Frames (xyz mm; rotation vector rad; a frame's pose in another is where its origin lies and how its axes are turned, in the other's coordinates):
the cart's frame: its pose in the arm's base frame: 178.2 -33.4 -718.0 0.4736 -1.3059 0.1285
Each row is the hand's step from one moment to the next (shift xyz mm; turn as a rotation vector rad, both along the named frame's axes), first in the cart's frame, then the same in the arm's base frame.
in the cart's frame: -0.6 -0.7 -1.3 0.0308 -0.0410 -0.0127
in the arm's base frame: 1.2 0.0 -1.0 0.0342 -0.0369 0.0161
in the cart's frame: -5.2 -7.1 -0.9 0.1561 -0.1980 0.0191
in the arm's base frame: 1.9 -5.1 -7.0 0.0949 -0.2123 0.0993
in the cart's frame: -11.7 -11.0 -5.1 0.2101 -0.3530 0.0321
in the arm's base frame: 5.3 -5.8 -14.9 0.1525 -0.3660 0.1120
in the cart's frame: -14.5 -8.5 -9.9 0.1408 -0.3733 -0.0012
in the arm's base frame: 8.0 -1.1 -17.8 0.1708 -0.3589 0.0350
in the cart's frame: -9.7 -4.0 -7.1 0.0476 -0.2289 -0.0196
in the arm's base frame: 5.2 1.0 -11.5 0.1112 -0.2057 -0.0187
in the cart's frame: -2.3 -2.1 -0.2 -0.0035 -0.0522 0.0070
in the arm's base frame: 0.3 -1.4 -2.8 0.0112 -0.0491 -0.0158
